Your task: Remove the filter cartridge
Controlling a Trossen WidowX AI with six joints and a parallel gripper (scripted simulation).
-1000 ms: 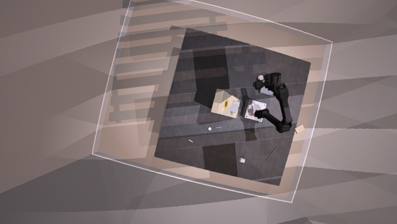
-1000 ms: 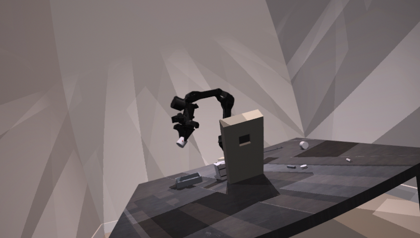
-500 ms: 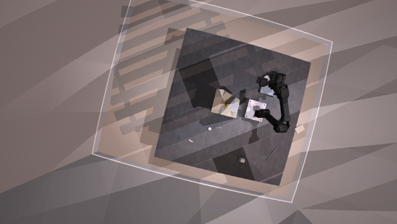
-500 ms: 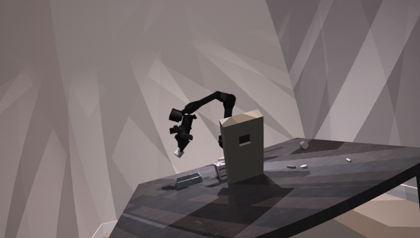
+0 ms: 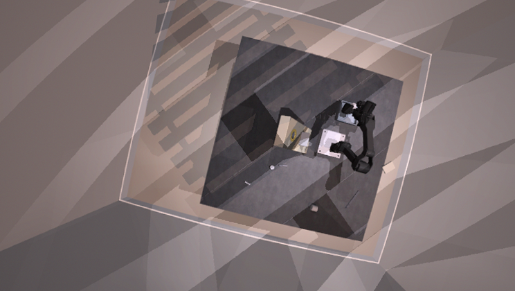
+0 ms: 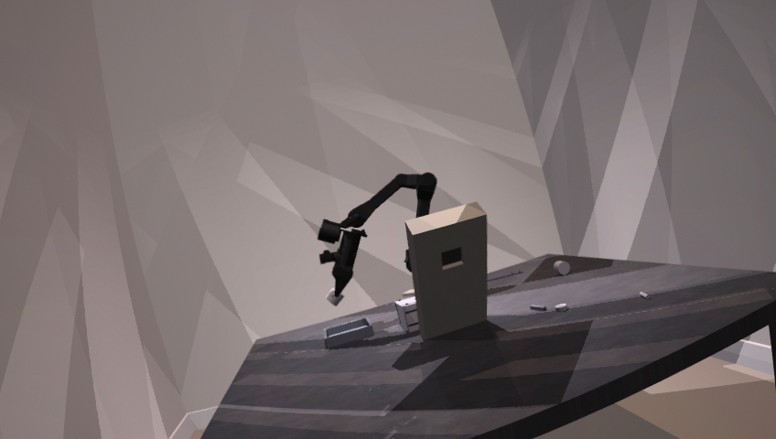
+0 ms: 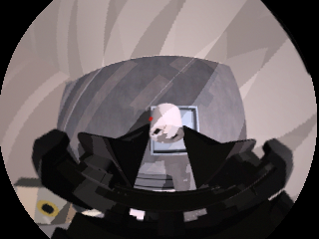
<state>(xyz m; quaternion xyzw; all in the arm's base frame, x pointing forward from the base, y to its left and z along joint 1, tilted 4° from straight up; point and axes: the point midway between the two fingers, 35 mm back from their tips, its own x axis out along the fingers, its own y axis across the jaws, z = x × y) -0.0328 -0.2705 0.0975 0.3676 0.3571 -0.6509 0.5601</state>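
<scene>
Now: gripper tip 14 cm above the grey tray, 4 cm past it and 1 cm to the right of it. Round my gripper tip: beige service panel: 35 cm ahead, 27 cm to the left, 2 cm above; round filter cartridge: right at my gripper tip; white cube: 75 cm to the left, 12 cm below, 8 cm ahead.
</scene>
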